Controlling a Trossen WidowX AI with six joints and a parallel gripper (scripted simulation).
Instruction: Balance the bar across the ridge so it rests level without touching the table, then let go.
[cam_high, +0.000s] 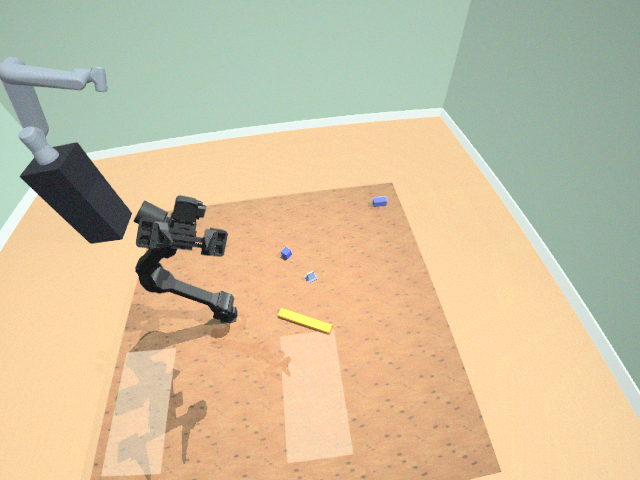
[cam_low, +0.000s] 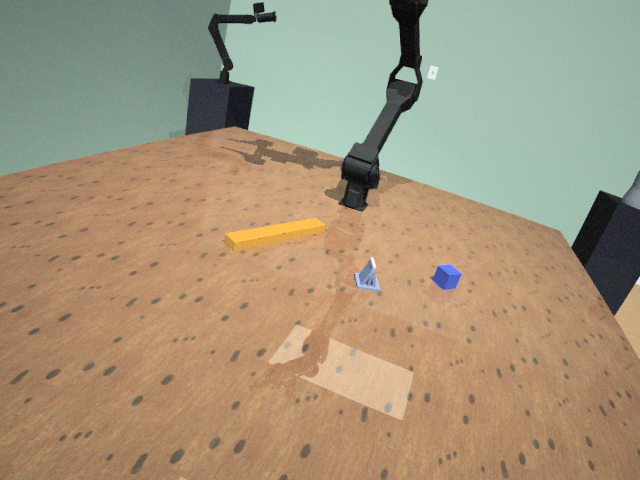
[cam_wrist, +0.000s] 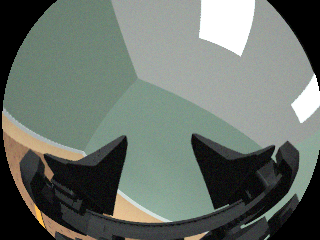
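My gripper tip is now 170 mm short of the yellow bar, 70 mm to the right of it and 630 mm above it. Also, from my gripper tip: blue cube (120 mm ahead, 390 mm to the left, 620 mm below).
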